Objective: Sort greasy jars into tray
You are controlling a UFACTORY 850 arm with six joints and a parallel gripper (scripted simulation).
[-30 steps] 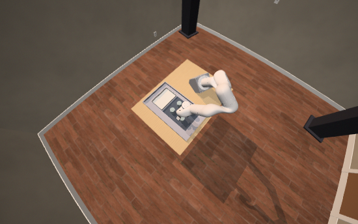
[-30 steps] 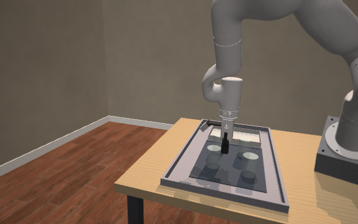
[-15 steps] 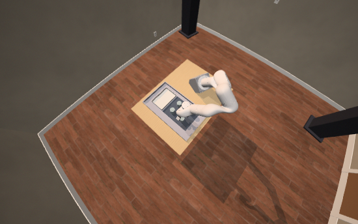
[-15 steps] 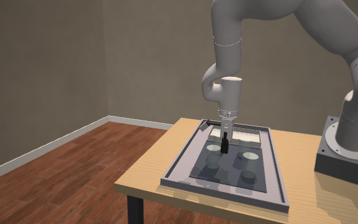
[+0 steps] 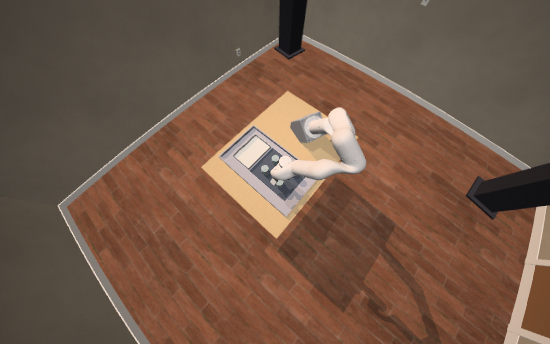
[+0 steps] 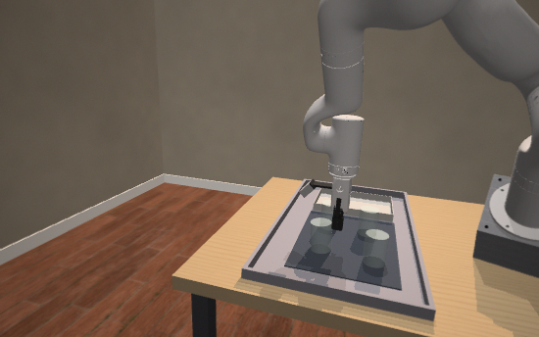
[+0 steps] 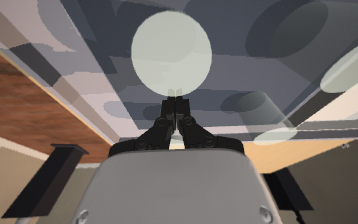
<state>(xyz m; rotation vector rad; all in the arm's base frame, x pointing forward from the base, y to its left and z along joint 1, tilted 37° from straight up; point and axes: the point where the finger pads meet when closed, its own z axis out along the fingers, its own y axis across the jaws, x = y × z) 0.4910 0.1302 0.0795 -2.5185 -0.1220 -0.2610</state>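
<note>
My gripper is now 20 mm past the dark drying mat, 80 mm to the left of it and 100 mm above it. From my hand the other things lie so: cream tray 30 mm ahead, 400 mm to the right, 90 mm below.
</note>
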